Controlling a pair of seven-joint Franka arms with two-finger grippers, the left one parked.
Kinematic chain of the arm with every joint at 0, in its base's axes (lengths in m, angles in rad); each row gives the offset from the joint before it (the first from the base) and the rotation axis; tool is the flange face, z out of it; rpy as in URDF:
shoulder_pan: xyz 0 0 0.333 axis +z
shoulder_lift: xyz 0 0 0 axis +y
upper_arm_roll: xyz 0 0 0.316 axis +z
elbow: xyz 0.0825 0 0 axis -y
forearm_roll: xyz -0.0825 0 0.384 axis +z
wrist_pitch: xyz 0 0 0 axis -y
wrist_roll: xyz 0.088 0 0 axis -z
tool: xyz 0 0 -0.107 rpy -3.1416 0 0
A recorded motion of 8 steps. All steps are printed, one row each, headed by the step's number.
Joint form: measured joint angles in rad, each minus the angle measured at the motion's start. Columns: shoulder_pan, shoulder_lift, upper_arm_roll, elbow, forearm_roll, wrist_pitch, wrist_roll.
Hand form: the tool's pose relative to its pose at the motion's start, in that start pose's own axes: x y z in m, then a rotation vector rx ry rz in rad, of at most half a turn. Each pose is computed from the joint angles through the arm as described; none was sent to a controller.
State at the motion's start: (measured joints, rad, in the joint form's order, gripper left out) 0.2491 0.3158 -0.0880 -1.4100 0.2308 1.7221 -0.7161
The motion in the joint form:
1: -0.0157 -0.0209 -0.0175 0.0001 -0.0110 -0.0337 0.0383
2: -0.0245 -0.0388 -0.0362 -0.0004 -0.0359 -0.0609 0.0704
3: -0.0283 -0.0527 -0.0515 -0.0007 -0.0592 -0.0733 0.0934
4: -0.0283 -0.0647 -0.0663 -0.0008 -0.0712 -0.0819 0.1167
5: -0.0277 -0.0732 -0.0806 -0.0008 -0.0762 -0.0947 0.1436
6: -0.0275 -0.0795 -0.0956 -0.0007 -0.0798 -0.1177 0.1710
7: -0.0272 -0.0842 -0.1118 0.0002 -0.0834 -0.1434 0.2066
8: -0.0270 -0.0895 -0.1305 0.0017 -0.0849 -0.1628 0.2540
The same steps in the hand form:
1: -0.0171 0.0095 -0.0147 -0.0060 -0.0134 0.0645
2: -0.0326 0.0176 -0.0270 -0.0241 -0.0343 0.1173
3: -0.0436 0.0233 -0.0370 -0.0465 -0.0465 0.1544
4: -0.0518 0.0268 -0.0457 -0.0613 -0.0501 0.1892
5: -0.0592 0.0296 -0.0516 -0.0661 -0.0550 0.2280
6: -0.0675 0.0325 -0.0555 -0.0625 -0.0685 0.2694
7: -0.0763 0.0357 -0.0587 -0.0577 -0.0846 0.3204
8: -0.0856 0.0399 -0.0634 -0.0572 -0.0930 0.3854

